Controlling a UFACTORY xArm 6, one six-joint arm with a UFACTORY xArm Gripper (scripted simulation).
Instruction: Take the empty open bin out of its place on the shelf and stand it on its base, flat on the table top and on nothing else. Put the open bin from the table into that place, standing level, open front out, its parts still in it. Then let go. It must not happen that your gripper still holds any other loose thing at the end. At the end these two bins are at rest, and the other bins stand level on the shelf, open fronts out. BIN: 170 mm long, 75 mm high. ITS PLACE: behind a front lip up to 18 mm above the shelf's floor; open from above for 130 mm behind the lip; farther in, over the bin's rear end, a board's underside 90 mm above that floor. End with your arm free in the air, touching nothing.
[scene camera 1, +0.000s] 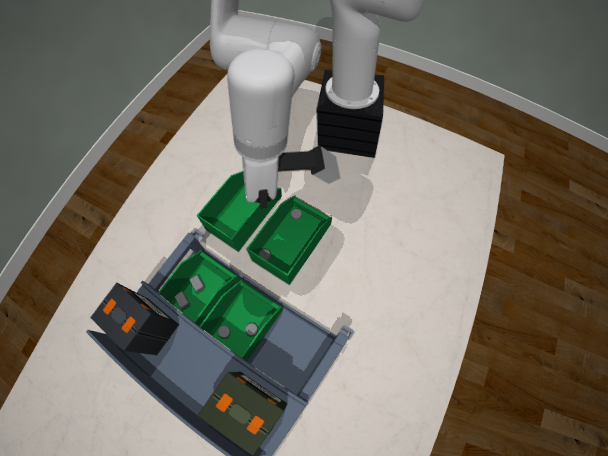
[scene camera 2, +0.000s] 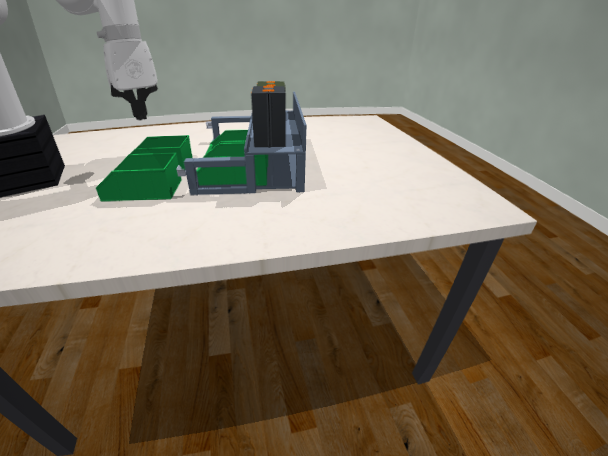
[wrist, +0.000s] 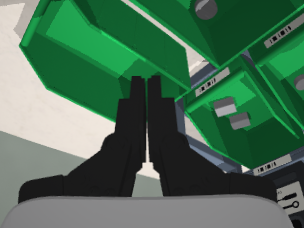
Path:
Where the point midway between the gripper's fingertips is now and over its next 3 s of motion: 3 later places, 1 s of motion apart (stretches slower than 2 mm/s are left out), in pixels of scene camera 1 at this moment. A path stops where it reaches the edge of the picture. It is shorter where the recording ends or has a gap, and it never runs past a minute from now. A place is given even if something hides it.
The gripper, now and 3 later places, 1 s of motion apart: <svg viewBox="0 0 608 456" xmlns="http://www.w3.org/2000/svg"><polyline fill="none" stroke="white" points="261,198 265,199 268,207 269,215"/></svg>

